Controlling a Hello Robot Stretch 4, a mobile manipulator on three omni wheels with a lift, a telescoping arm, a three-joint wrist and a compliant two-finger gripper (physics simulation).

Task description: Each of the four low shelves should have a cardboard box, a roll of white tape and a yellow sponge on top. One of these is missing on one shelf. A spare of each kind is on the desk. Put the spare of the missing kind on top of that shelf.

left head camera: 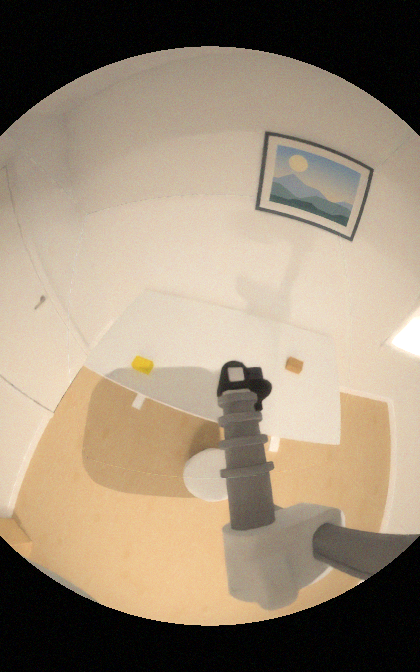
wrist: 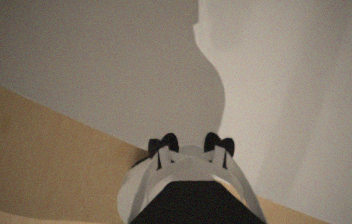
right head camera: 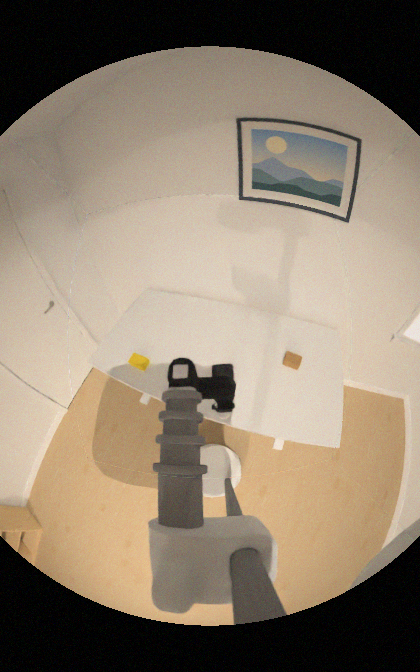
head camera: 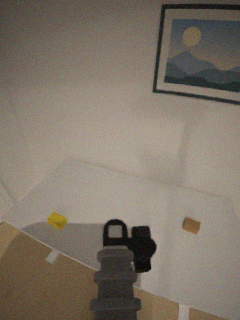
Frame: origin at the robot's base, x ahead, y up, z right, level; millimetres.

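Seen in the pictures: gripper, fingertip midpoint: point(wrist: 190, 144) point(head camera: 134, 268).
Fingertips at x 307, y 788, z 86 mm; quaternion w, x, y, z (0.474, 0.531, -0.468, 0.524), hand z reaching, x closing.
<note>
Offsets run from my fingertips to a thing's top centre. Level surfaces: height alone.
My gripper point(right head camera: 222, 407) point(wrist: 190, 144) points down over the front edge of the white desk {dy -95 mm} point(head camera: 125, 190) point(left head camera: 200, 325) point(right head camera: 210, 325) point(wrist: 100, 55). In the wrist view its two dark fingertips stand a little apart, shut on a pale, rounded thing that looks like the roll of white tape {dx -24, dy +19, dz +0 mm} point(wrist: 191, 151); it is mostly hidden by the fingers. The yellow sponge {dx +285, dy -50, dz -449 mm} point(head camera: 57, 220) point(left head camera: 142, 365) point(right head camera: 139, 361) lies on the desk to the left. The small brown cardboard box {dx +235, dy -45, dz +388 mm} point(head camera: 191, 225) point(left head camera: 294, 365) point(right head camera: 292, 360) lies on the desk to the right.
A round white stool point(left head camera: 204, 475) point(right head camera: 220, 470) stands on the floor before the desk, partly behind the arm. A wooden shelf unit point(left head camera: 12, 535) point(right head camera: 17, 517) shows at the lower left edge. A framed picture point(head camera: 205, 60) point(left head camera: 315, 185) point(right head camera: 300, 167) hangs on the wall behind the desk.
</note>
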